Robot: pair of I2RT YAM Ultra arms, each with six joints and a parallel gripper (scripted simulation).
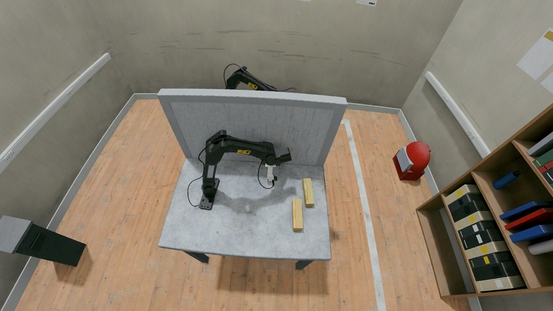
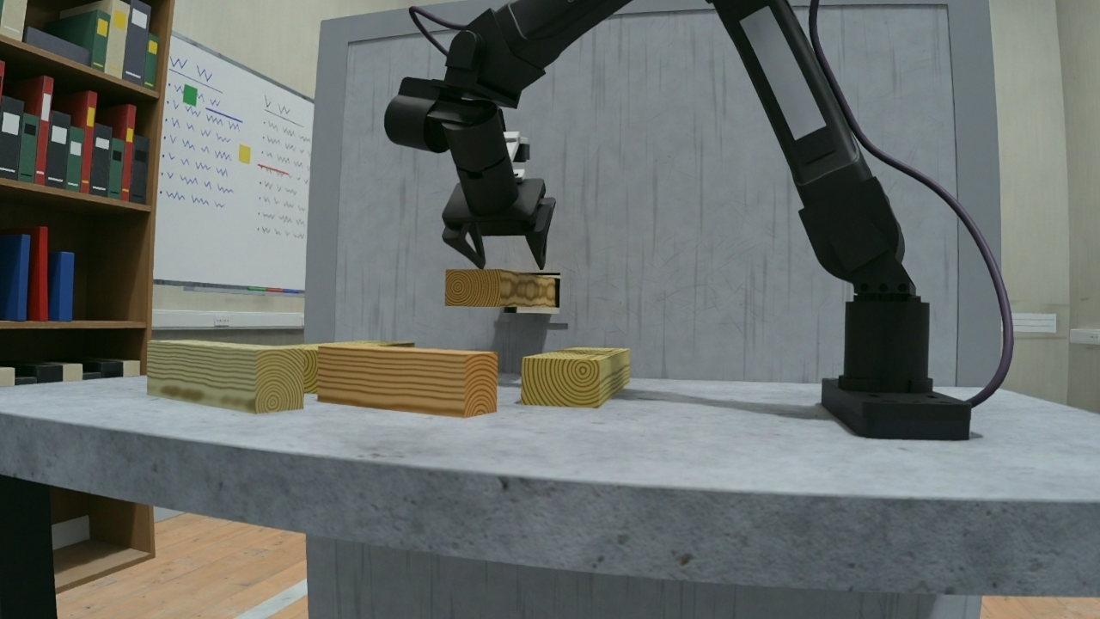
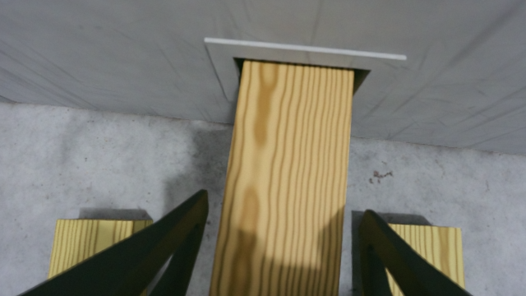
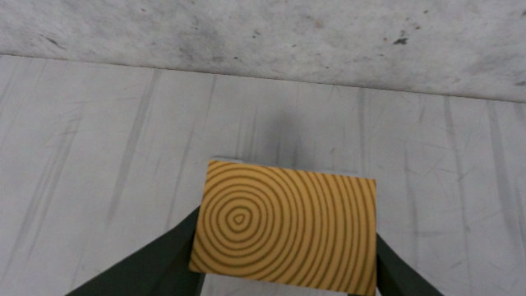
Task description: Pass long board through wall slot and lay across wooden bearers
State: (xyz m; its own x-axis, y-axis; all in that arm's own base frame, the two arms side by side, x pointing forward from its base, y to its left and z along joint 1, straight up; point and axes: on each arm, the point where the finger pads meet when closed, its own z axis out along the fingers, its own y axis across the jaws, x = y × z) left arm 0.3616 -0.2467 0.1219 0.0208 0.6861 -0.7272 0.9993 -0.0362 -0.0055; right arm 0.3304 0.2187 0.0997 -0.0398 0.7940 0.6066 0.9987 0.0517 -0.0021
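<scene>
The long board lies 50 mm to the right of my left hand and 30 mm below it.
</scene>
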